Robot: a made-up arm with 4 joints. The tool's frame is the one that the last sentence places.
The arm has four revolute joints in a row. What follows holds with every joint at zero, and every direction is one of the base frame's. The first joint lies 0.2 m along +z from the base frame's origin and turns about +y. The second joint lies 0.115 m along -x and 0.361 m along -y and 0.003 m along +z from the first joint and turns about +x. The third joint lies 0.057 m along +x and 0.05 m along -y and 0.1 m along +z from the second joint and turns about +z. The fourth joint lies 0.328 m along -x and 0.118 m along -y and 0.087 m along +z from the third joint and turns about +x. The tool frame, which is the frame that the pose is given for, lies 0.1 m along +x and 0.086 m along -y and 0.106 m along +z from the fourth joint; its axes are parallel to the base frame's.
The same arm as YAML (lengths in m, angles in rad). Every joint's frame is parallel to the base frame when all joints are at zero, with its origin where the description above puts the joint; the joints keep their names.
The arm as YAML. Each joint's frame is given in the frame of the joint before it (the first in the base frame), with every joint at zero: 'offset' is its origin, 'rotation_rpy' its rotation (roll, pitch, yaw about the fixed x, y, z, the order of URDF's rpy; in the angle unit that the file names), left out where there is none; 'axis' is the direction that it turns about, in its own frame. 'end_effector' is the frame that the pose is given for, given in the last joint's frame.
length_unit: m
angle_unit: rad
chain:
  - id: joint 1
    offset: [0.0, 0.0, 0.2]
    axis: [0.0, 1.0, 0.0]
  - id: joint 2
    offset: [-0.115, -0.361, 0.003]
    axis: [1.0, 0.0, 0.0]
  - id: joint 3
    offset: [0.057, -0.05, 0.1]
    axis: [0.0, 0.0, 1.0]
  - id: joint 4
    offset: [-0.328, -0.118, 0.087]
    axis: [1.0, 0.0, 0.0]
end_effector:
  offset: [0.1, -0.086, 0.106]

